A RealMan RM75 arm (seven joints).
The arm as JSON. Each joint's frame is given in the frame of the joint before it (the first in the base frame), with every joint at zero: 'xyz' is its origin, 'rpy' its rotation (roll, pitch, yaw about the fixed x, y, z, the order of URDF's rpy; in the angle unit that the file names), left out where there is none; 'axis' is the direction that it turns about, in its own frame. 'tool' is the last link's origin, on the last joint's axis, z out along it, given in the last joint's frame.
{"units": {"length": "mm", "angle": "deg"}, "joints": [
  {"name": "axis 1", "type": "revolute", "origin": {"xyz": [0.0, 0.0, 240.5]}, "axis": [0.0, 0.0, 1.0]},
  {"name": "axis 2", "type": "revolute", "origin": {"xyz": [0.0, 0.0, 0.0], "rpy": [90.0, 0.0, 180.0]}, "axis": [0.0, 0.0, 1.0]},
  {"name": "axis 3", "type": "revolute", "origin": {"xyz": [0.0, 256.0, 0.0], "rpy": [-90.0, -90.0, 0.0]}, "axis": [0.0, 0.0, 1.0]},
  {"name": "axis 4", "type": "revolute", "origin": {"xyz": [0.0, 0.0, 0.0], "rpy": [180.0, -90.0, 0.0]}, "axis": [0.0, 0.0, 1.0]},
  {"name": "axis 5", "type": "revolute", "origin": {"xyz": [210.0, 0.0, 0.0], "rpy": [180.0, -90.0, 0.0]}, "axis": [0.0, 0.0, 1.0]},
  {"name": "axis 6", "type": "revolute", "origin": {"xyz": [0.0, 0.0, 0.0], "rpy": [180.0, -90.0, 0.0]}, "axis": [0.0, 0.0, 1.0]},
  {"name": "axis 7", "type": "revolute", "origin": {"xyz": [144.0, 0.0, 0.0], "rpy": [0.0, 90.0, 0.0]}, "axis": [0.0, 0.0, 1.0]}
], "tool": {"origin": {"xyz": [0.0, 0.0, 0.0], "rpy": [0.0, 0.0, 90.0]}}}
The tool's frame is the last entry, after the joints.
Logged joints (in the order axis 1, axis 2, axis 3, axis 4, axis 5, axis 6, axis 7), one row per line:
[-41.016 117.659 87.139 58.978 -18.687 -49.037 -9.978]
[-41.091 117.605 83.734 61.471 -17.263 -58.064 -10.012]
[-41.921 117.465 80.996 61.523 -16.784 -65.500 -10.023]
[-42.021 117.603 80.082 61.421 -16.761 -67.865 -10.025]
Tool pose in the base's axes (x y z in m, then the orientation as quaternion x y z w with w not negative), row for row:
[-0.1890 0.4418 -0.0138 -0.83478 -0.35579 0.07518 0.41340]
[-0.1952 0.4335 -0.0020 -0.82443 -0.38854 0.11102 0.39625]
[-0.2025 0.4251 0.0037 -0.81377 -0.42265 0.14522 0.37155]
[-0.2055 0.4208 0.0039 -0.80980 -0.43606 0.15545 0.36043]
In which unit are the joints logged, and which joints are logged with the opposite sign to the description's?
The joints are logged in degrees. Opposite sign: axis 2, axis 7.
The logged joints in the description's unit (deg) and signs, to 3 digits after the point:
[-41.016 -117.659 87.139 58.978 -18.687 -49.037 9.978]
[-41.091 -117.605 83.734 61.471 -17.263 -58.064 10.012]
[-41.921 -117.465 80.996 61.523 -16.784 -65.500 10.023]
[-42.021 -117.603 80.082 61.421 -16.761 -67.865 10.025]

